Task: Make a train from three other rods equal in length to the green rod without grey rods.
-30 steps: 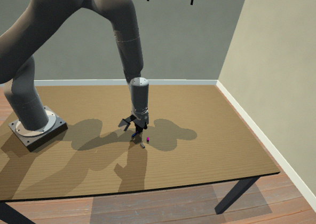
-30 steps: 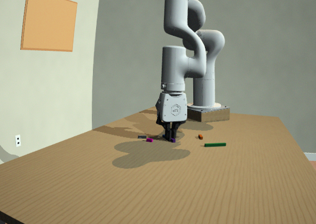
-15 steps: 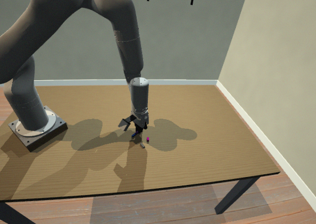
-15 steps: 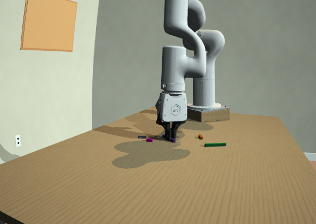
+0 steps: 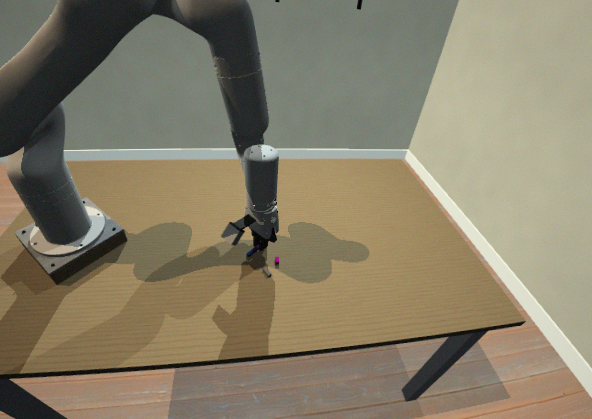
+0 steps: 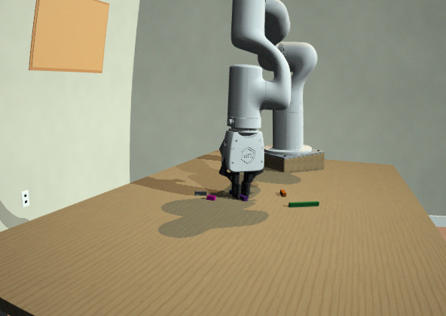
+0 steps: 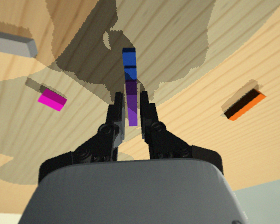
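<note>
The purple rod lies 20 mm below my hand. From my hand the other things lie so: grey rod: 100 mm to the right, 20 mm below, 20 mm ahead; orange rod: 100 mm to the left, 80 mm behind, 20 mm below; magenta rod: 60 mm to the right, 50 mm ahead, 20 mm below.
</note>
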